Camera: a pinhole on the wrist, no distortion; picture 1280 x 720 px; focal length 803.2 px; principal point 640.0 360.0 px. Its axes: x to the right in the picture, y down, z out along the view. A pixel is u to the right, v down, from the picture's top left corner.
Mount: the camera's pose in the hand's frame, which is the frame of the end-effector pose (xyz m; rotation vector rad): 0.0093 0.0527 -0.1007 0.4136 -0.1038 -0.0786
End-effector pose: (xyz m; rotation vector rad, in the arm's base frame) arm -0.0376 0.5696 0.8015 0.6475 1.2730 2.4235
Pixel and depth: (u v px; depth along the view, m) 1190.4 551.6 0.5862
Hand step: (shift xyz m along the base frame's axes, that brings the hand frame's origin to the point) -0.0072 0.5753 0.2681
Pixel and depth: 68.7 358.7 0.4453
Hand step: 0.4557 0.0700 -0.0254
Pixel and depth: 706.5 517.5 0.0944
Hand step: -0.0118 -0.0183 0.0246
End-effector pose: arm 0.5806 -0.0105 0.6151 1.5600 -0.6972 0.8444
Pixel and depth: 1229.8 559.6 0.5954
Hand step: 0.3619 -0.5104 0.2283
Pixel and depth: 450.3 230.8 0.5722
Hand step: 0.1405 -0.3342 -0.3246
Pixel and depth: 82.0 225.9 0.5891
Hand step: -0.0264 -0.3318 -0.5428
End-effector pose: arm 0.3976 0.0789 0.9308 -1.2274 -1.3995 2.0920
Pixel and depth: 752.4 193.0 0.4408
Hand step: -0.2610 -0.0491 0.2162
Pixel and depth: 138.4 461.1 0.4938
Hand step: -0.0899 -0.4124 0.2629
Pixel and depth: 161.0 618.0 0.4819
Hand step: -0.1129 -0.4502 0.1781
